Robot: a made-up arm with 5 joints.
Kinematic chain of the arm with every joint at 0, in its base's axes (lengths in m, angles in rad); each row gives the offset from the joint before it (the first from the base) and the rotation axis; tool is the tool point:
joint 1: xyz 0 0 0.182 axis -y
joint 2: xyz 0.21 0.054 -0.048 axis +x
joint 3: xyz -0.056 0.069 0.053 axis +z
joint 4: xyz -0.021 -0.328 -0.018 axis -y
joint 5: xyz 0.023 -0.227 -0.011 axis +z
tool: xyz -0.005 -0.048 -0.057
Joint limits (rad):
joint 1: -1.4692..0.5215
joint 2: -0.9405..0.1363
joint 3: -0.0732..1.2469
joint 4: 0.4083..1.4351
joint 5: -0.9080..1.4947
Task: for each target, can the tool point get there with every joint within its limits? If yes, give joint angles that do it. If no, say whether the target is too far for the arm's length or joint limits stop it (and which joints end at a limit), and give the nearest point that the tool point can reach.
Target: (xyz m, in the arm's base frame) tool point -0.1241 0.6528 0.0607
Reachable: no: joint limits stop it (at a limit: joint 1, joint 2, joint 3, joint 4, joint 5) | nearest point 0.1261 0.0974 -0.5149 | short by 0.838 m
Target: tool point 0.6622 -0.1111 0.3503
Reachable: yes | joints 0.0911 -0.8316 1.0179 0.6728 -0.3627
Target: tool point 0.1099 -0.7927 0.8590
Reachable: no: too far | nearest point 0.1409 -0.3749 0.5466 | short by 0.523 m
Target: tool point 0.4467 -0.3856 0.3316
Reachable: yes | joints 0.2760 -0.1261 0.4777 1.0955 -0.1305
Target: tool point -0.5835 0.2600 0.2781
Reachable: no: joint limits stop it (at a limit: joint 1, joint 2, joint 3, joint 4, joint 5) | nearest point -0.0581 -0.1618 0.6215 | short by 0.756 m
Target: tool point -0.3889 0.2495 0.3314
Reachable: no: joint limits stop it (at a limit: joint 1, joint 2, joint 3, joint 4, joint 5) | nearest point -0.0581 -0.1618 0.6215 | short by 0.602 m
